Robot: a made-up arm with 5 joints.
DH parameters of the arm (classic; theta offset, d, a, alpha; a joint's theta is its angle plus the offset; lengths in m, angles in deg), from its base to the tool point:
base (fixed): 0 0.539 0.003 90
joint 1: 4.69 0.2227 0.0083 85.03
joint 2: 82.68 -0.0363 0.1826 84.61
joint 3: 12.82 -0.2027 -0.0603 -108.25
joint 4: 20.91 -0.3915 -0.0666 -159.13
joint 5: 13.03 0.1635 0.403 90
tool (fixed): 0 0.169 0 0
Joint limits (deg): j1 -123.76..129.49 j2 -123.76..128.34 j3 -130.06..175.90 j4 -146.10..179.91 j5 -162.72..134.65
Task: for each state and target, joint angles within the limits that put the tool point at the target. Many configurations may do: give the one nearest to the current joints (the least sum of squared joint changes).
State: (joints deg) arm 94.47 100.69 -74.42 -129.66 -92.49
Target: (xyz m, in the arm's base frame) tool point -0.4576 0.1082 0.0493
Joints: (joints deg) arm 111.33 103.02 -43.21 -116.65 -110.55
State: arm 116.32 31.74 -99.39 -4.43 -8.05
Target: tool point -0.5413 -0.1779 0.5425
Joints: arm 106.95 52.08 -75.67 -38.15 20.22
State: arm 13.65 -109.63 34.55 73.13 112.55
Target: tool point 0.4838 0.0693 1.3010
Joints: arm 30.01 -105.13 30.31 95.47 95.04
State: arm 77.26 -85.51 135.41 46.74 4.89
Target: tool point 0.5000 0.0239 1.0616
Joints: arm 90.00 -123.76 108.93 11.02 40.94
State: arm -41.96 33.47 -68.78 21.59 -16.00
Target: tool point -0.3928 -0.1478 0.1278
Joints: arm -26.61 10.58 -115.60 67.01 -59.78
